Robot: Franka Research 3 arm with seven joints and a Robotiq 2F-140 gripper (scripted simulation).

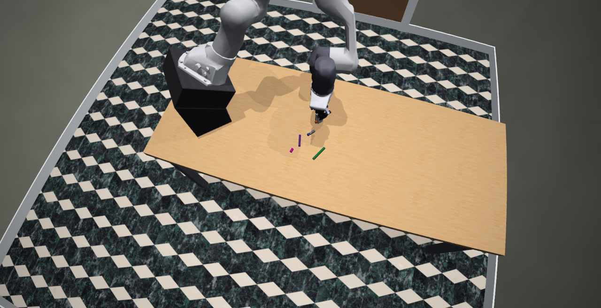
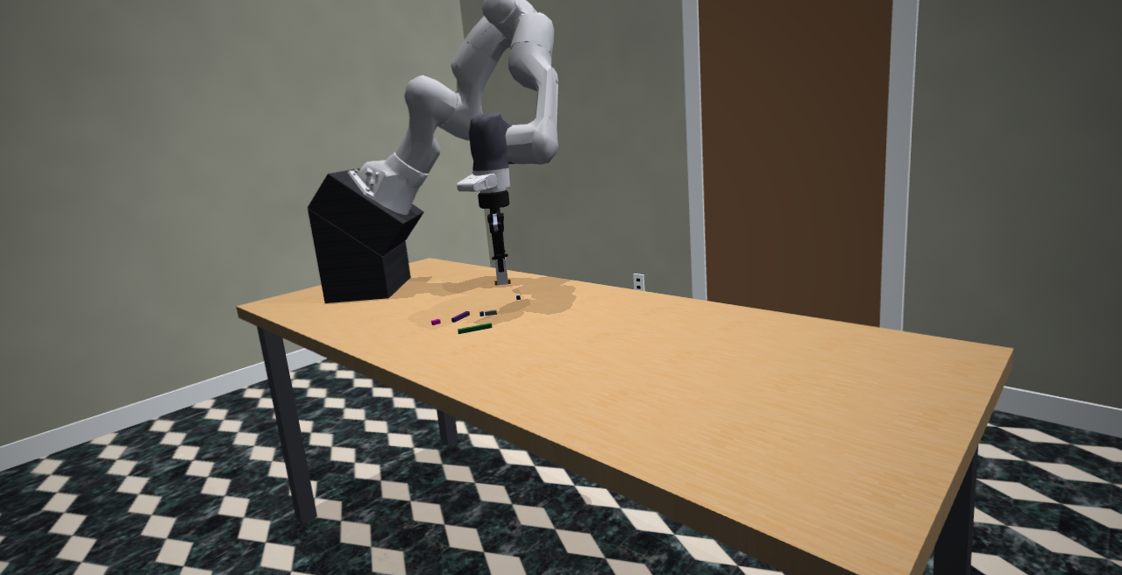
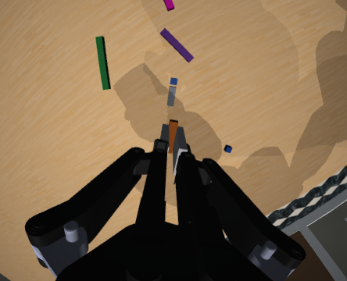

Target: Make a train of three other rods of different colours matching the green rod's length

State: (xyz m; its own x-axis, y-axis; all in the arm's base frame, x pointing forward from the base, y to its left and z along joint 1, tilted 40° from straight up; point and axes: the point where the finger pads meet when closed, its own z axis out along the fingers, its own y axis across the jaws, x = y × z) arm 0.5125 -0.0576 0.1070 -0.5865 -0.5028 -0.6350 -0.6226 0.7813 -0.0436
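The grey rod is 20 mm behind my hand, 30 mm to the right of it and 110 mm below it. Round my hand: orange rod (30 mm below); then purple rod (70 mm behind, 90 mm to the right, 110 mm below); then green rod (40 mm ahead, 130 mm to the right, 110 mm below).
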